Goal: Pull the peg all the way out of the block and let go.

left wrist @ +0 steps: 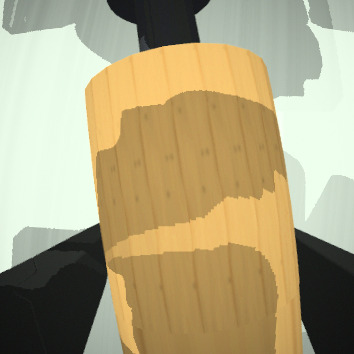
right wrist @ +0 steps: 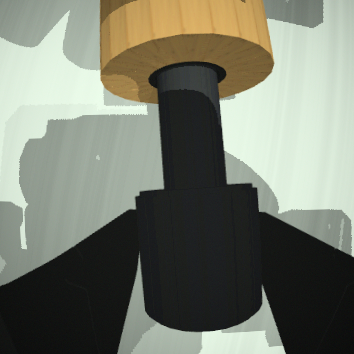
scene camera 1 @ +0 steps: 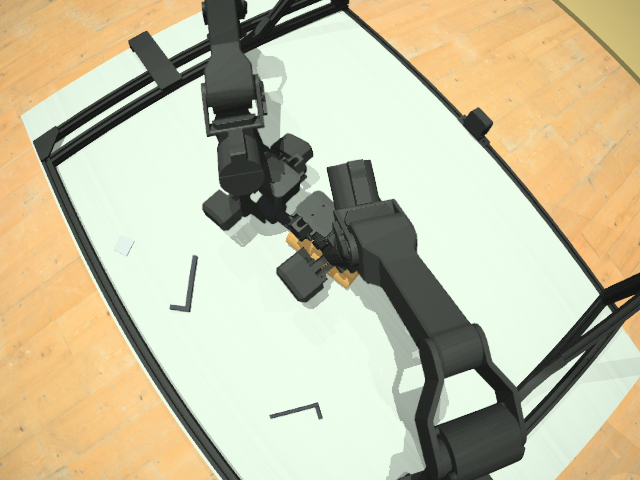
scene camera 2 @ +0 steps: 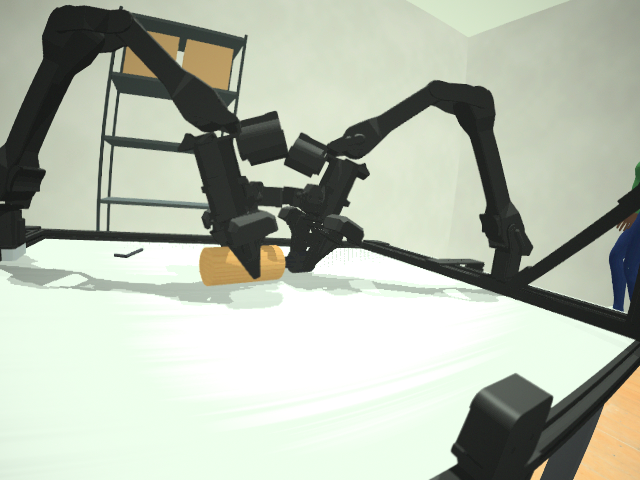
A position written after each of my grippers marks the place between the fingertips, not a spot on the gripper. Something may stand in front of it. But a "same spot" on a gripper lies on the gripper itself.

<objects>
My left gripper shows in the left wrist view (197,237), in scene camera 1 (320,248) and in scene camera 2 (249,272); in the right wrist view it is out of frame. My right gripper shows in the right wrist view, in scene camera 1 (273,213) and in scene camera 2; in the left wrist view it is out of frame. A wooden block shows in the left wrist view, in the right wrist view (132,48), in scene camera 1 and in scene camera 2 (218,265). One and the same spot on my right gripper: (right wrist: 83,293) is (scene camera 2: 312,240). The same spot on the wooden block: (scene camera 1: 290,239) is (left wrist: 88,111).
</objects>
